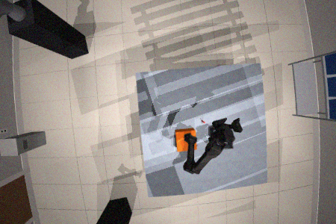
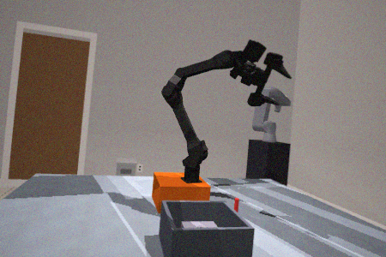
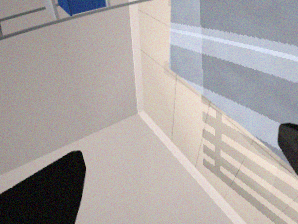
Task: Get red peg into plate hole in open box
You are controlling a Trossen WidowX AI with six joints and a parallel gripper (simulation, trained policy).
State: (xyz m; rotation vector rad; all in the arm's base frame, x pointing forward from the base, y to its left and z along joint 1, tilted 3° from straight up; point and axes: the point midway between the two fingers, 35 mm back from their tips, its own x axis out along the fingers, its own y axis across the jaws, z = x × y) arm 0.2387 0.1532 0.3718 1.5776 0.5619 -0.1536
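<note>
The red peg lies 40 cm below my gripper tip, 10 cm behind it and 7 cm to the right of it. Also, from my gripper tip: dark grey box 42 cm below, 28 cm to the right, 3 cm ahead.
</note>
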